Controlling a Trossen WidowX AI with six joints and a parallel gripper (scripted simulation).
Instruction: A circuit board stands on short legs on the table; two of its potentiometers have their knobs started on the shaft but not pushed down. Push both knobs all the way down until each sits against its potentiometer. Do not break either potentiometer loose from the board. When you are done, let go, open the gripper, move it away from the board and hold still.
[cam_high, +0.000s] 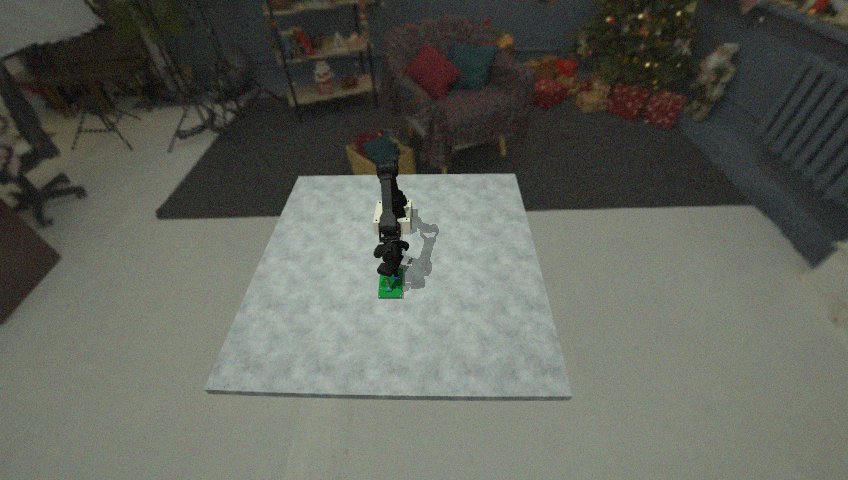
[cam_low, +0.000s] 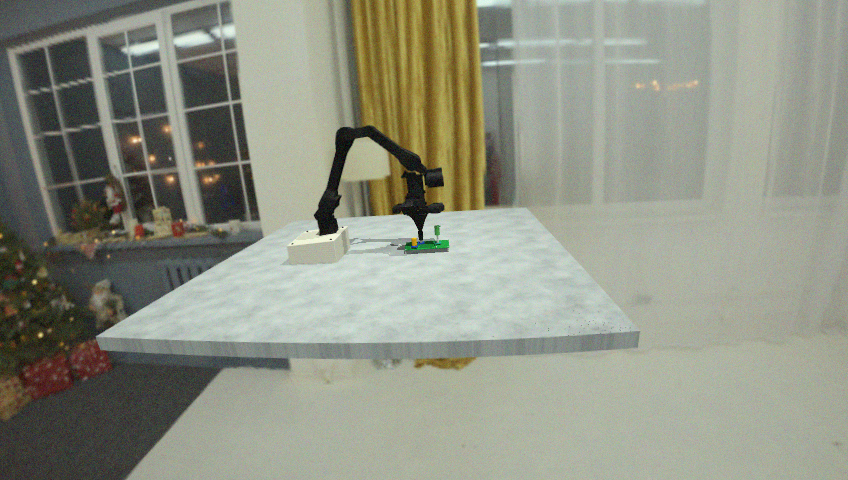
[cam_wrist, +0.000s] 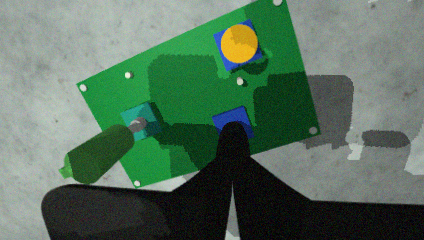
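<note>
Right now the green knob is 60 mm ahead of my gripper tip, 40 mm to the right of it and 10 mm above it.
</note>
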